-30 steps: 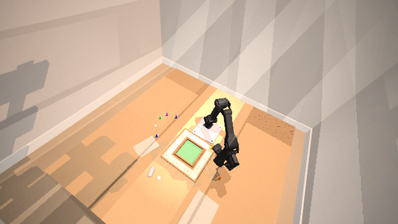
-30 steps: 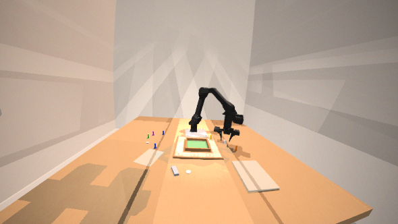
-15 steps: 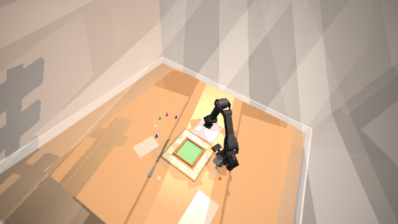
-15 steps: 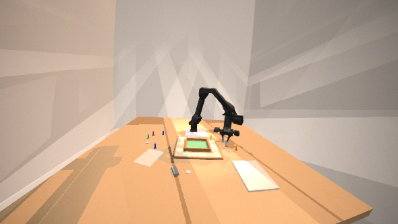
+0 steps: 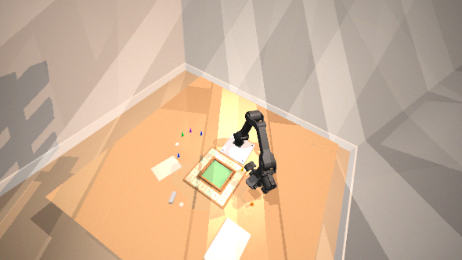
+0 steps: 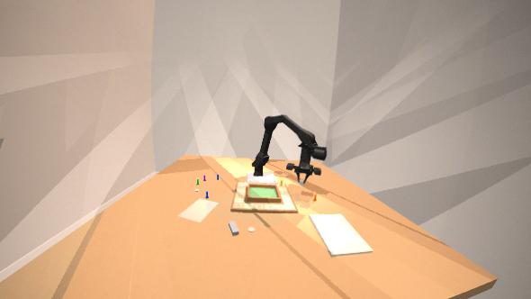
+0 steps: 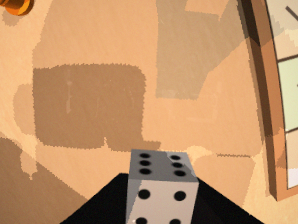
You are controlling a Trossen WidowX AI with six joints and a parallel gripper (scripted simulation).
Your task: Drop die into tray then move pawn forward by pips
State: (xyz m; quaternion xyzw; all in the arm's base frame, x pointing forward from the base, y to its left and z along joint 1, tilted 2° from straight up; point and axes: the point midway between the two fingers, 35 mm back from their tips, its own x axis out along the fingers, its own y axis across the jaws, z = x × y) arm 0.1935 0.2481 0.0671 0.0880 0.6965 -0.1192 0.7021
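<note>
The yellow pawn lies 110 mm to the right of my gripper tip, 30 mm behind it and 20 mm below it. From my gripper tip the other things lie so: white die (right at my gripper tip); green dice tray (210 mm to the right, 90 mm ahead, 40 mm below); orange pawn (100 mm ahead, 60 mm to the left, 30 mm below).
</note>
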